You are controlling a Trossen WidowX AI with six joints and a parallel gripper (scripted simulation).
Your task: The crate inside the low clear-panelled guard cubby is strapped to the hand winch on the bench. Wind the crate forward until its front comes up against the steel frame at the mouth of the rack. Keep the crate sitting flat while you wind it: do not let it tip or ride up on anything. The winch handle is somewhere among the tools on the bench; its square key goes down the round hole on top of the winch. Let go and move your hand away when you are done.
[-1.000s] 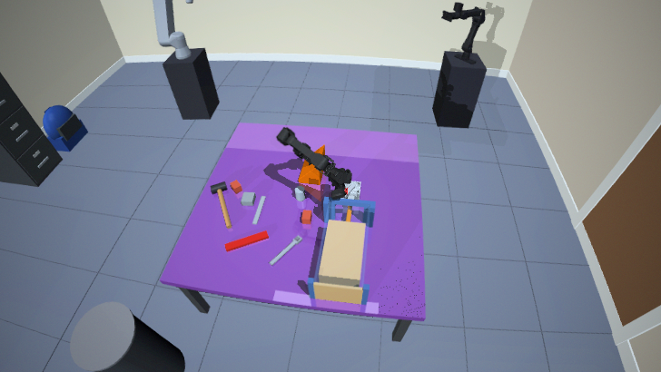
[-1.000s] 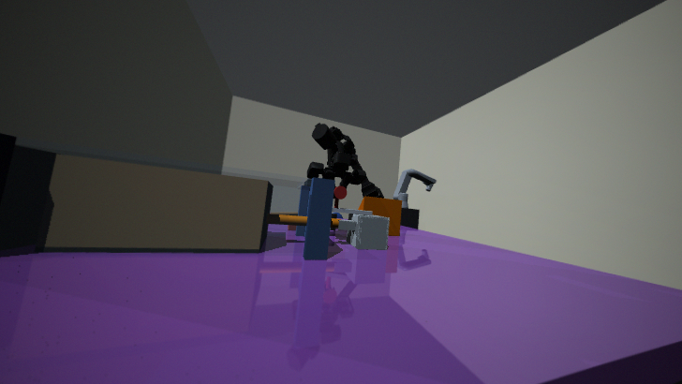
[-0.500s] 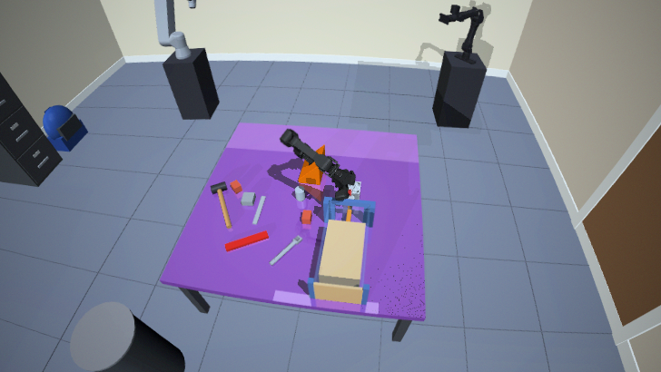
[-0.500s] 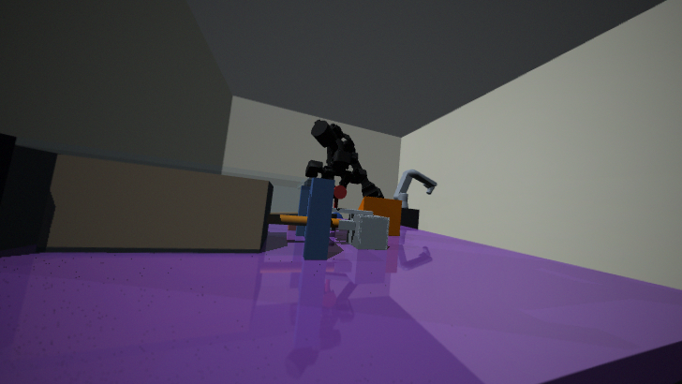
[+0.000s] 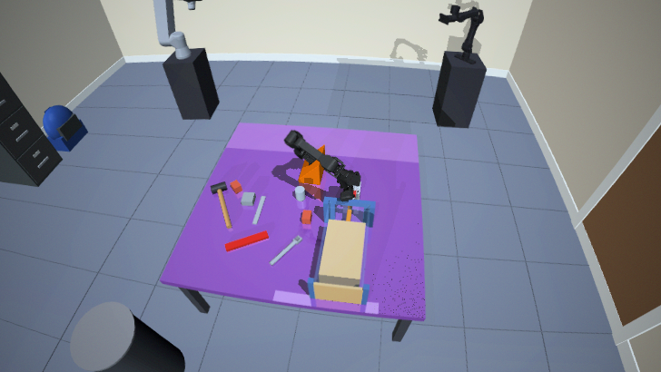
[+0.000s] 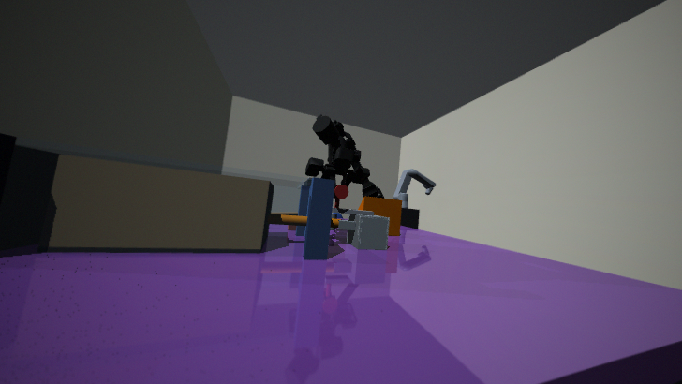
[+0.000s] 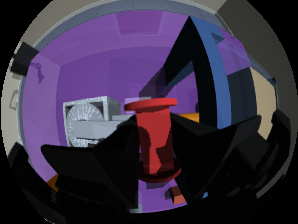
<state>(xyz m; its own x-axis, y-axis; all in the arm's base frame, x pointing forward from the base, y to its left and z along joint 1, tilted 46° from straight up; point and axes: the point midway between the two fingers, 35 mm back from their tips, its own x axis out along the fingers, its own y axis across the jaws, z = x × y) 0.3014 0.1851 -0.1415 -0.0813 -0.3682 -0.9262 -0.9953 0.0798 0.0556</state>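
The winch handle lies 40 mm behind my gripper tip, 10 mm to the right of it and 30 mm below it. Round my gripper tip: grey bar (20 mm ahead, 520 mm to the right, 130 mm below); then grey winch (120 mm behind, 20 mm to the right, 100 mm below); then red knob (20 mm to the right).
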